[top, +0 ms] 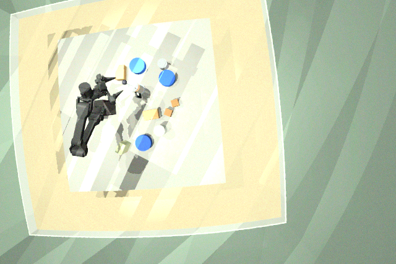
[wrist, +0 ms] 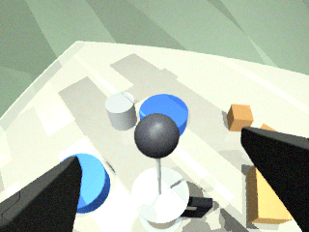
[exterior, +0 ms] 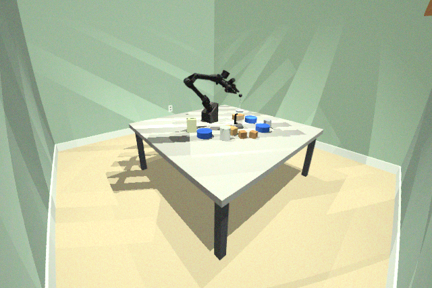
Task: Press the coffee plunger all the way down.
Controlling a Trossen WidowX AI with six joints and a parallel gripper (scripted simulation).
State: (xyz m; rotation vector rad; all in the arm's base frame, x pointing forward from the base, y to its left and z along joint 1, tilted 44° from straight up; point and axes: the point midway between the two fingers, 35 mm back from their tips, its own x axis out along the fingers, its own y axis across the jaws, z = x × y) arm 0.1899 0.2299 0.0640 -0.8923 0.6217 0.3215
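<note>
The coffee press is 16 cm below my gripper tip and 2 cm ahead of it. The rest, counted from my gripper tip: white cylinder 30 cm to the right, 25 cm below, 19 cm ahead; pale box 42 cm to the right, 25 cm below, 10 cm behind; grey cylinder 27 cm below, 21 cm ahead, 19 cm to the left.
</note>
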